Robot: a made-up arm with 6 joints. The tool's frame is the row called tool.
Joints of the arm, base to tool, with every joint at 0 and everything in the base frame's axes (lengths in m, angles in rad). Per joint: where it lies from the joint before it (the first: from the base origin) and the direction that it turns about. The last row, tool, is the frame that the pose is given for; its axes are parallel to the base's.
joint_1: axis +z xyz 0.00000 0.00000 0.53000
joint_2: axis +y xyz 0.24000 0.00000 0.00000
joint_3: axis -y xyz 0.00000 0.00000 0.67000
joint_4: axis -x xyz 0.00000 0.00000 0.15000
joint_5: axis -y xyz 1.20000 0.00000 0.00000
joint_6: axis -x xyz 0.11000 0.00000 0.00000
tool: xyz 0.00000 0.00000 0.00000
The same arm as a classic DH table. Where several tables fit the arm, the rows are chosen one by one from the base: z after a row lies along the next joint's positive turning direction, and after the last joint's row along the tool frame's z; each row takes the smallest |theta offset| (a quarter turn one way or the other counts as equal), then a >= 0, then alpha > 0; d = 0 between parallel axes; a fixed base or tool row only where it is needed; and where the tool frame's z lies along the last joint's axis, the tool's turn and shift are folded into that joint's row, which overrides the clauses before.
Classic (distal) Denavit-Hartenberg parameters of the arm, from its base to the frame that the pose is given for. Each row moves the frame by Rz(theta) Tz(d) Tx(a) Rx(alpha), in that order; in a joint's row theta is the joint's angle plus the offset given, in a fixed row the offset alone. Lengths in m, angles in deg.
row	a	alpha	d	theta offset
joint_1	0.2400	-90.00	0.5300	0.00
joint_2	0.6700	180.00	0.0000	-90.00
joint_3	0.1500	-90.00	0.0000	0.00
joint_4	0.0000	90.00	-1.2000	0.00
joint_5	0.0000	-90.00	0.0000	0.00
joint_6	0.0000	90.00	-0.1100	90.00
tool (fixed)	0.0000	0.00	0.0000	-90.00

